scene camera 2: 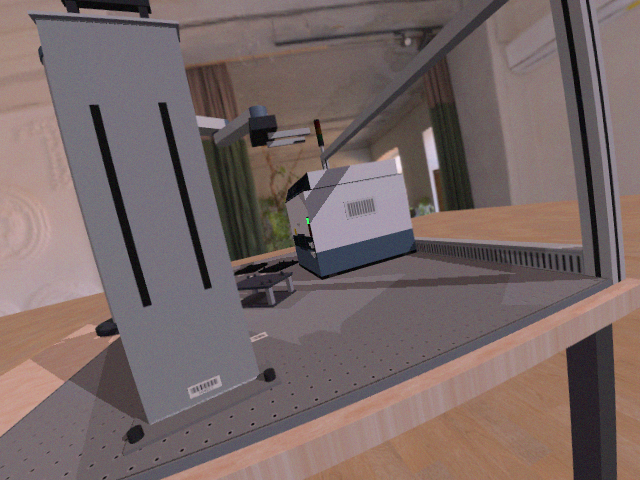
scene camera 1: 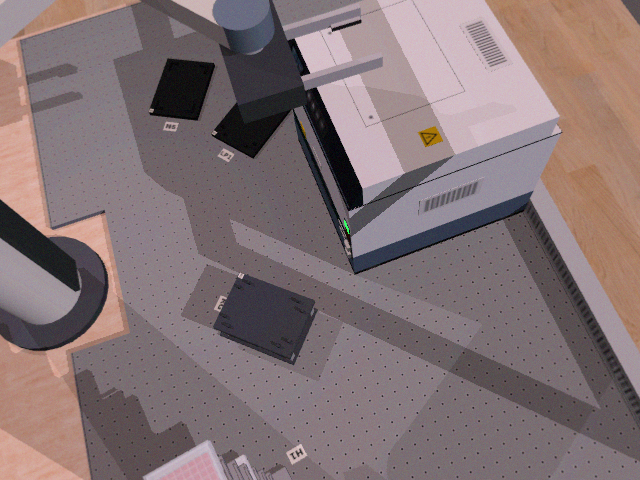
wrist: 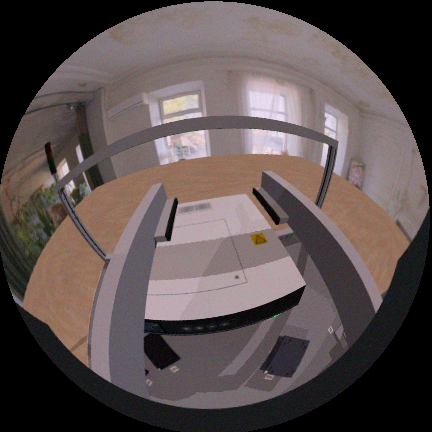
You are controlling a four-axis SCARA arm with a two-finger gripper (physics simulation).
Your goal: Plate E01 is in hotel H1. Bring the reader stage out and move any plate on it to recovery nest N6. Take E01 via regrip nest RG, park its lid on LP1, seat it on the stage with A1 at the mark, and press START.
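Places are measured from the arm's base along level axes (x ahead, y right, z down), in metres.
Where they show: gripper, fingertip midpoint: (scene camera 2: 307, 135) (scene camera 1: 370, 34) (wrist: 214, 184); arm's base, link origin: (scene camera 1: 51, 293).
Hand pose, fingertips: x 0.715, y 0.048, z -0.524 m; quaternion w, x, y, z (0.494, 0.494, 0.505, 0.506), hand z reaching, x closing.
Observation:
Each offset is from my fingertips to the centre of the thing. "spot": to the spot under its first point.
My gripper (scene camera 1: 371, 38) (scene camera 2: 307, 135) (wrist: 214, 184) is shut with nothing between its spaced fingers, high above the white reader {dz +0.335, dx +0.087, dy -0.039 m} (scene camera 1: 496, 108) (scene camera 2: 361, 222) (wrist: 215, 270). No stage shows outside the reader. A dark control strip {spot: dz +0.188, dx -0.084, dy +0.031 m} (scene camera 1: 330, 144) (wrist: 220, 326) runs along its front top edge; START is not legible. Hotel H1 {dz +0.249, dx -0.393, dy +0.544 m} (scene camera 2: 144, 206) is a tall grey tower. A plate with a pink grid {spot: dz +0.082, dx -0.395, dy +0.458 m} (scene camera 1: 191, 467) shows at the bottom edge of scene camera 1; its name is not readable. Regrip nest RG {dz +0.476, dx -0.290, dy +0.179 m} (scene camera 1: 266, 317) (scene camera 2: 263, 281) (wrist: 289, 355), recovery nest N6 {dz +0.502, dx -0.322, dy -0.450 m} (scene camera 1: 182, 88) and LP1 {dz +0.501, dx -0.188, dy -0.298 m} (scene camera 1: 253, 135) (wrist: 161, 351) bear no plate or lid.
The arm's round base (scene camera 1: 95, 289) stands at the left in scene camera 1. A metal frame (scene camera 2: 584, 129) (wrist: 215, 121) rises at the table's edge. A signal tower {dz -0.252, dx +0.309, dy -0.753 m} (scene camera 2: 318, 133) (wrist: 48, 150) stands behind the reader. A green light {spot: dz +0.310, dx -0.095, dy +0.125 m} (scene camera 1: 346, 226) (scene camera 2: 308, 221) glows on the reader's front.

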